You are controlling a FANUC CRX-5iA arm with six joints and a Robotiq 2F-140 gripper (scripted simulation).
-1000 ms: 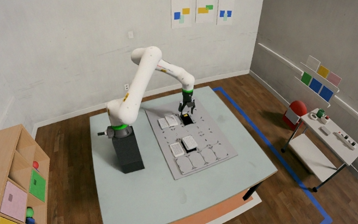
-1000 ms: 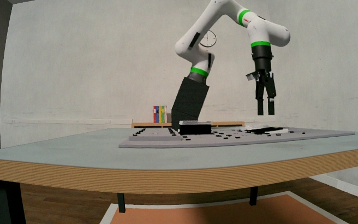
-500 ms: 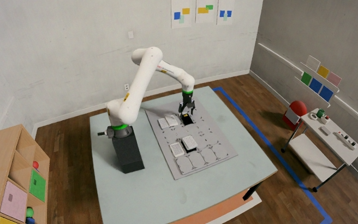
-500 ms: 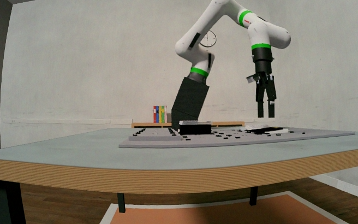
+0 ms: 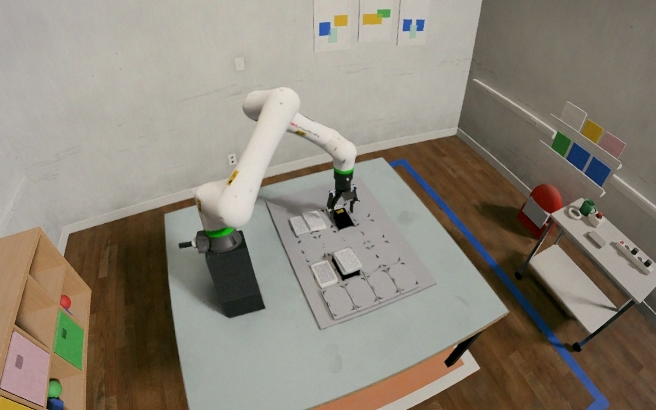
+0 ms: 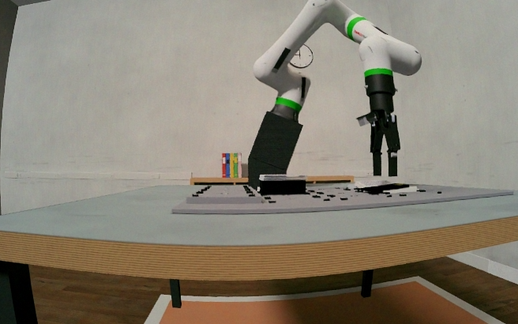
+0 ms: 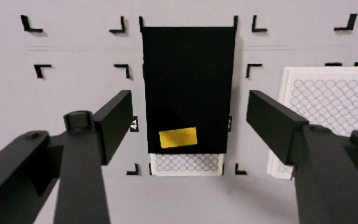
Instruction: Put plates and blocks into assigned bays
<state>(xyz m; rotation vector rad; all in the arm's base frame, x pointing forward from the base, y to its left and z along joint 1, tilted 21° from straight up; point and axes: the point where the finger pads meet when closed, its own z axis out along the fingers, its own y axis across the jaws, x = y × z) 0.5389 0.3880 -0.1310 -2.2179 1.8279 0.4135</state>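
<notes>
My gripper is now 50 mm above the lid. From my hand the other things lie so: white plate (220 mm behind, 60 mm below); black deep-well block (300 mm to the right, 50 mm below, 50 mm behind).
</notes>
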